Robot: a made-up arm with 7 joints. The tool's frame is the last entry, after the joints.
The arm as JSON. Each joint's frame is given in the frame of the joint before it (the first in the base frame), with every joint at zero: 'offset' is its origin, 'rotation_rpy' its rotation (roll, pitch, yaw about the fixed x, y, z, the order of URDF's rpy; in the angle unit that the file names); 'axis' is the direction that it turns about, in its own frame. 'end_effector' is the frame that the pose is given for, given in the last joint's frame.
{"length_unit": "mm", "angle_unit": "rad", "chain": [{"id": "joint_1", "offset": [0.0, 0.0, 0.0], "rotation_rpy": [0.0, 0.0, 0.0], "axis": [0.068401, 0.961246, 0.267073]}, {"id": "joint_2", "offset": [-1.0, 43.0, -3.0], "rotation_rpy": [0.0, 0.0, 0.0], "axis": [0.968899, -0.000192, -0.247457]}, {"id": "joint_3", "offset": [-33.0, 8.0, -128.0], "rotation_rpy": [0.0, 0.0, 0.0], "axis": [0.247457, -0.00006, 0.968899]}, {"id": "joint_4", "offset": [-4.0, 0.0, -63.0], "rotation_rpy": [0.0, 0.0, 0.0], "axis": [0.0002, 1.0, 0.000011]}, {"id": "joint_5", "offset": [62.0, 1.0, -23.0], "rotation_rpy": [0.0, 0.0, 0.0], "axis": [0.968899, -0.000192, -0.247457]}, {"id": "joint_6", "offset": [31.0, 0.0, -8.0], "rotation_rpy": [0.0, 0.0, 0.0], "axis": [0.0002, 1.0, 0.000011]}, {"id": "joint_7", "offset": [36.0, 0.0, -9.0], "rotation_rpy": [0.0, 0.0, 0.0], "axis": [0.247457, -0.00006, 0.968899]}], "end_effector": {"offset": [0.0, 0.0, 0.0], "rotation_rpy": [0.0, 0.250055, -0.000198]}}
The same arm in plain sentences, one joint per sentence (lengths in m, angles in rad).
The arm has seven revolute joints in a row. What follows holds with every joint at zero, and every direction is one of the base frame's.
Joint 1 is mounted at the same point as the base frame's origin and turns about the direction (0.068403, 0.961235, 0.26711).
Joint 2 is mounted 0.001 m along -x and 0.043 m along +y and 0.003 m along -z from joint 1 and turns about the direction (0.968889, -0.0002, -0.247497).
Joint 3 is mounted 0.033 m along -x and 0.008 m along +y and 0.128 m along -z from joint 2 and turns about the direction (0.247497, -0.0001, 0.968889).
Joint 4 is mounted 0.004 m along -x and 0.063 m along -z from joint 3 and turns about the direction (0.0002, 1, 0).
Joint 5 is mounted 0.062 m along +x and 0.001 m along +y and 0.023 m along -z from joint 4 and turns about the direction (0.968889, -0.0002, -0.247497).
Joint 6 is mounted 0.031 m along +x and 0.008 m along -z from joint 5 and turns about the direction (0.0002, 1, 0).
Joint 7 is mounted 0.036 m along +x and 0.009 m along -z from joint 6 and turns about the direction (0.247497, -0.0001, 0.968889).
The tool frame, which is the frame that the pose is given for, is mounted at the same point as joint 7; its axes are the base frame's turned by roll 0, pitch 0.2501 and yaw -0.0002 rad (as in URDF: about the fixed x, then y, then z).

